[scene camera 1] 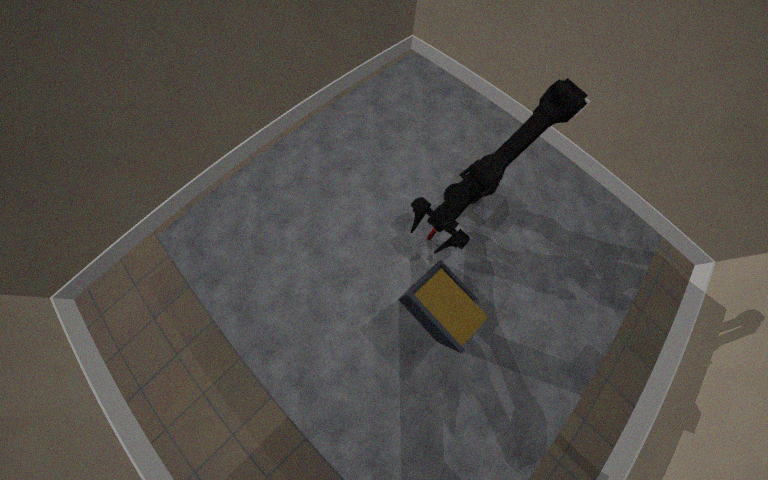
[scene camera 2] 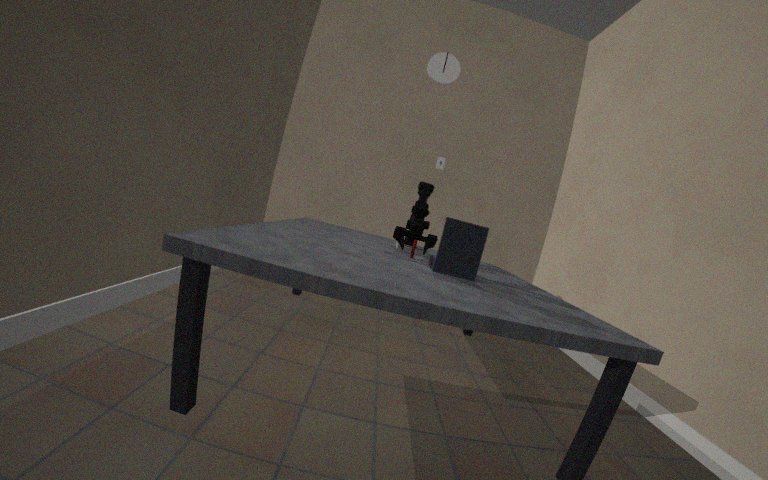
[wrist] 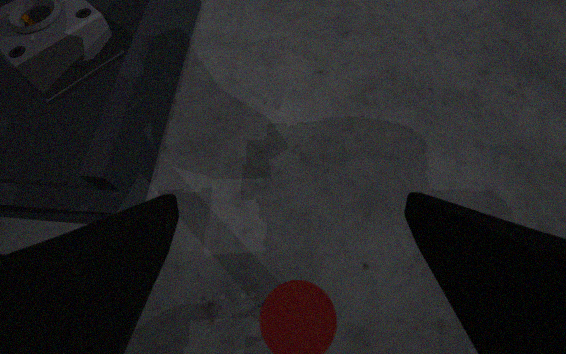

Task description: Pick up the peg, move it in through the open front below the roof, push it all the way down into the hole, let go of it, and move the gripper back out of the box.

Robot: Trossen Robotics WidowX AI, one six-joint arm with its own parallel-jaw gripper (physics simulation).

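Places are measured from the arm's base along level axes (x up, y back, z right), in millimetres.
Pixels of known places: gripper, between the fingertips: (scene camera 1: 422, 242) (scene camera 2: 413, 251) (wrist: 293, 204); arm's base, origin of its link: (scene camera 2: 408, 244).
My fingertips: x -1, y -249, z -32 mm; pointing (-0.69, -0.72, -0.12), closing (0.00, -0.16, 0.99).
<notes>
For each thing: its top centre in the pictures, then the offset to it from my fingertips. "*": a spot on its surface instead. Level surfaces: height alone.
- red peg, centre of its top: (wrist: 298, 320) (scene camera 1: 435, 229) (scene camera 2: 415, 240) dx +47, dy +38, dz +3 mm
- dark box, centre of its top: (scene camera 1: 462, 295) (scene camera 2: 463, 222) dx +170, dy -66, dz -159 mm
- light grey block, centre of its top: (wrist: 31, 11) dx +8, dy -83, dz -151 mm
- round hole, a spot on its surface: (wrist: 42, 12) * dx +1, dy -91, dz -155 mm
- grey table, height of its surface: dx -33 mm
The red peg (scene camera 1: 432, 233) (scene camera 2: 413, 249) (wrist: 298, 317) stands upright on the table; its round top faces the wrist camera. My gripper (scene camera 1: 423, 242) (scene camera 2: 414, 251) (wrist: 293, 204) is open above the table, one finger on each side of the peg with gaps between. In the wrist view the peg's top lies below the line between the fingertips. The dark box (scene camera 1: 427, 325) (scene camera 2: 461, 249) (wrist: 40, 135) stands beside the gripper, with its yellow roof (scene camera 1: 451, 306). Inside it, a light grey block (wrist: 65, 37) with a round hole (wrist: 42, 12) shows at the wrist view's upper left.
The box's side wall (wrist: 135, 95) runs close to the left finger in the wrist view. The grey table (scene camera 1: 271, 226) (scene camera 2: 317, 254) carries the box and the peg. Shadows of the arm and box fall across the table top. The lighting is dim.
</notes>
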